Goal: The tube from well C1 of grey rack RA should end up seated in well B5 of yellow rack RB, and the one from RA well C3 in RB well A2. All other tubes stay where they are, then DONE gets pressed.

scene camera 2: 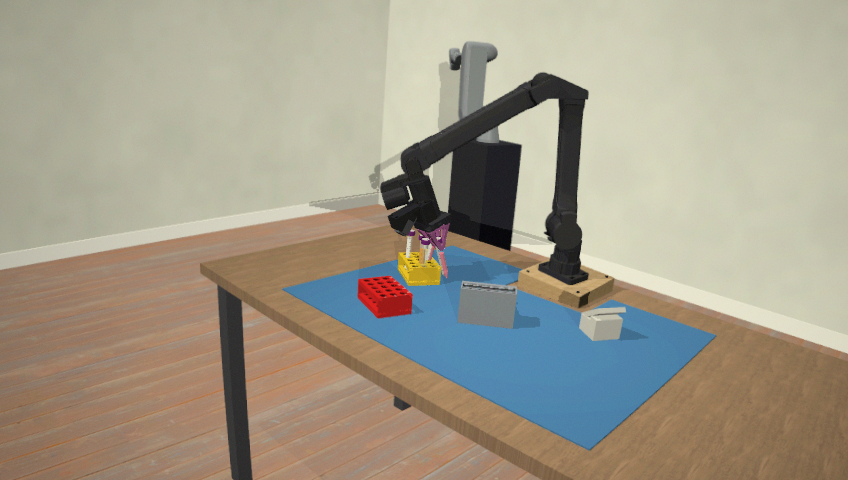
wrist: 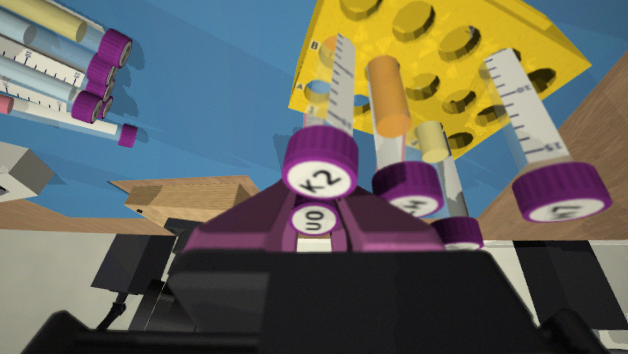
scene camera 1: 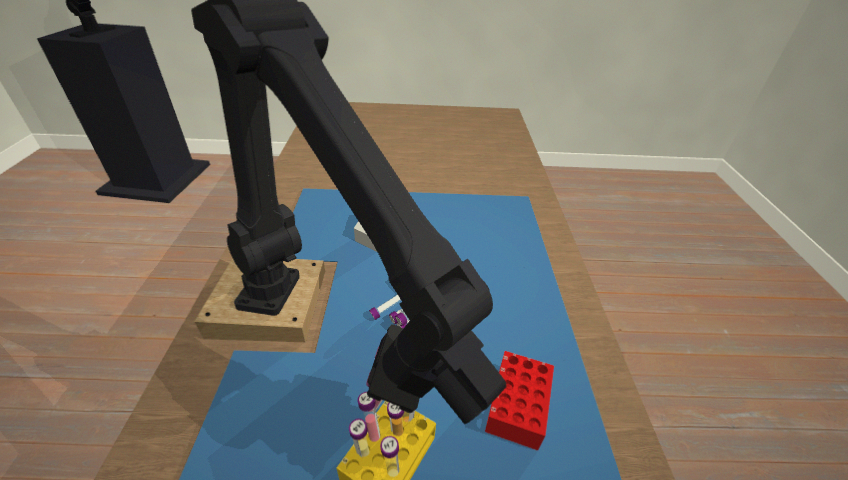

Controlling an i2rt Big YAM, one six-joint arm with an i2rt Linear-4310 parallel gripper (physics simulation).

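Frame: origin at the arm's base, x ahead, y left, z up, level; millimetres.
Seen in the pictures: gripper, fingertip midpoint: (scene camera 2: 440, 249) (scene camera 1: 379, 390); arm's base, origin of the base link: (scene camera 2: 562, 274) (scene camera 1: 269, 291).
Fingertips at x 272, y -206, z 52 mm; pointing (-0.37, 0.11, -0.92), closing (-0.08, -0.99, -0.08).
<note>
Offsets run from my fingertips to a thing's top centre. "spot": to the spot under its first point. Level surfaces: height alone.
My gripper (scene camera 2: 439, 236) (wrist: 314, 175) is shut on the purple-capped tube U0 @(3 mm left, 6 mm back, 34 mm up) (scene camera 2: 443, 264) (wrist: 314, 220). The tube hangs tilted, its lower end just outside the right side of yellow rack RB @(57 mm right, 24 mm ahead, 42 mm down) (scene camera 1: 428, 440) (scene camera 2: 425, 275) (wrist: 330, 22) in scene camera 2. In the wrist view tube K2 @(spot: 9 mm right, 57 mm ahead, 32 mm up) (wrist: 320, 162) hides its lower part. RB also bears H2 (scene camera 1: 394, 410) (wrist: 390, 100), V2 @(spot: 39 mm right, 10 mm back, 38 mm up) (scene camera 1: 365, 400), H4 @(spot: 75 mm right, 12 mm back, 32 mm up) (scene camera 1: 357, 428) (wrist: 457, 232) and H7 @(spot: 91 mm right, 33 mm ahead, 33 mm up) (scene camera 1: 389, 446) (wrist: 561, 192). Grey rack RA @(255 mm left, 70 mm ahead, 7 mm down) (scene camera 2: 486, 306) seems to lie on its side; several tubes @(spot: 136 mm left, 36 mm ahead, 74 mm down) (wrist: 116, 48) stick out sideways. No DONE label is readable.
A red rack @(61 mm left, 222 mm ahead, 42 mm down) (scene camera 1: 520, 398) (scene camera 2: 384, 297) stands beside RB. A white box @(453 mm left, 111 mm back, 12 mm down) (scene camera 1: 364, 236) (scene camera 2: 601, 327) (wrist: 25, 172) with a slanted top stands beyond RA. The arm's wooden base block (scene camera 1: 255, 330) (scene camera 2: 559, 291) (wrist: 185, 200) is beside the blue mat @(93 mm down) (scene camera 1: 493, 237) (scene camera 2: 535, 380).
</note>
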